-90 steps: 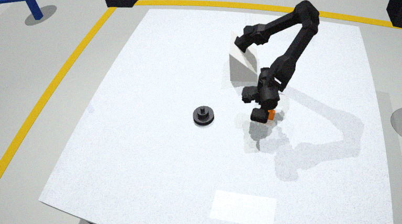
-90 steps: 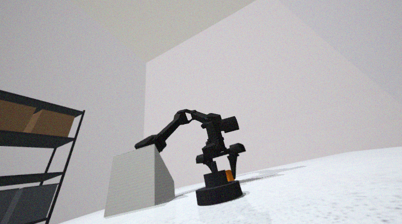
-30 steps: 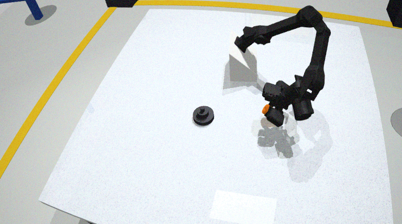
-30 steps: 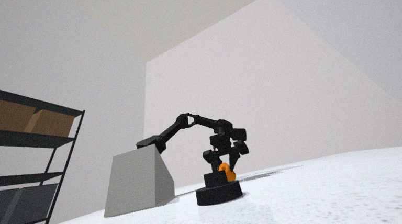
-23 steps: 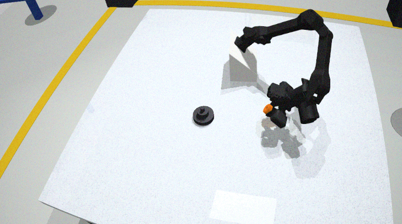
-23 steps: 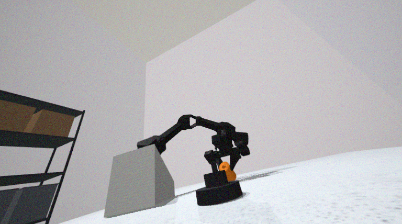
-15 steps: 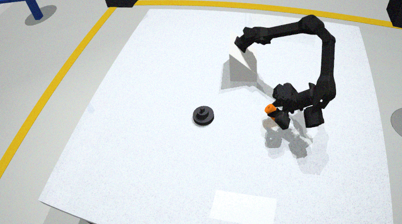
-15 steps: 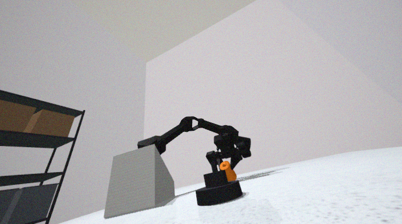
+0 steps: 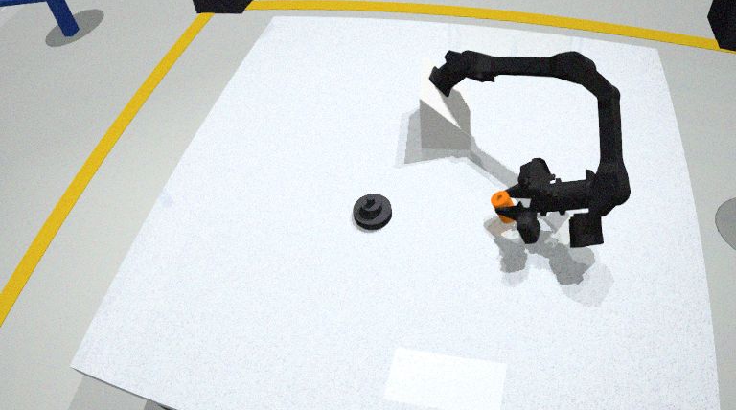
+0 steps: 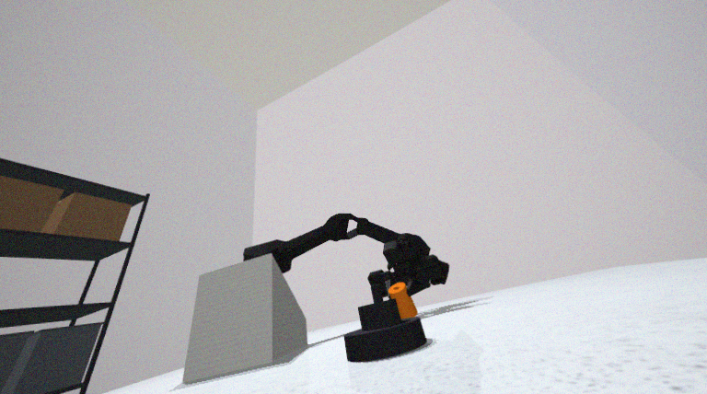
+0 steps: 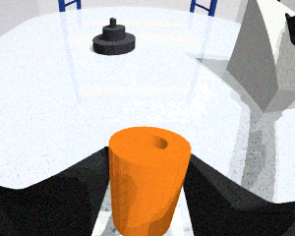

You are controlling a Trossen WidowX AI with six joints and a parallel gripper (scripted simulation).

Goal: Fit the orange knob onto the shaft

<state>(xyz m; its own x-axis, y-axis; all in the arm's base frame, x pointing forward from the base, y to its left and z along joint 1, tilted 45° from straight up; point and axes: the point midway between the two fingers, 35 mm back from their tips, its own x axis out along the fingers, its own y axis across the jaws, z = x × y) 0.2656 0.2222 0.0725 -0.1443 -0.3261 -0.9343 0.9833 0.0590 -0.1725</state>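
The orange knob lies 2 cm to the left of my gripper tip and 1 cm below it. The rest, counted from my gripper tip: round pedestal: 5 cm ahead, 26 cm to the right, 1 cm below.
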